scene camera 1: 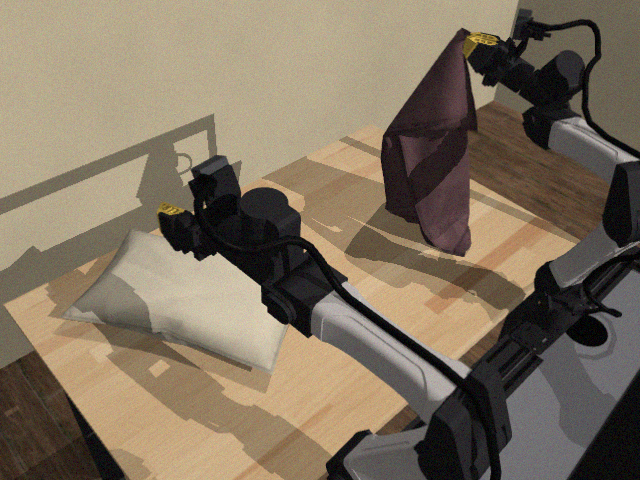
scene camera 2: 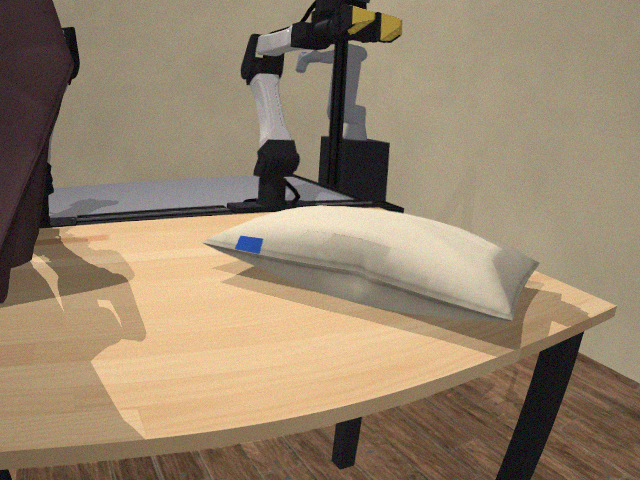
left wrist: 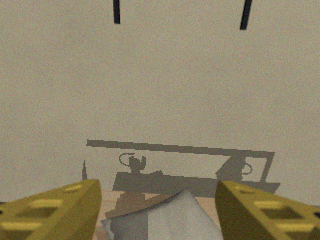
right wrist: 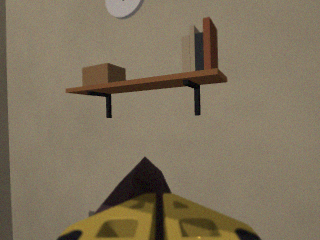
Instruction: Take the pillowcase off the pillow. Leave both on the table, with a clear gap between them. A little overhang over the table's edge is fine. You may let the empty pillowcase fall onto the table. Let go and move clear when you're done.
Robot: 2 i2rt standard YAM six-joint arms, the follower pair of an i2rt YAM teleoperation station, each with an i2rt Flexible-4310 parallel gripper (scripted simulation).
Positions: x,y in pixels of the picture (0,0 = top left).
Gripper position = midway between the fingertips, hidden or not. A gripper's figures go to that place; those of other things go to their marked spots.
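My right gripper [scene camera 1: 461,37] is 121 cm from the lens. A cream pillow [scene camera 1: 148,287] is likewise 121 cm from the lens; a pillowcase [scene camera 1: 425,160], 130 cm from the lens.
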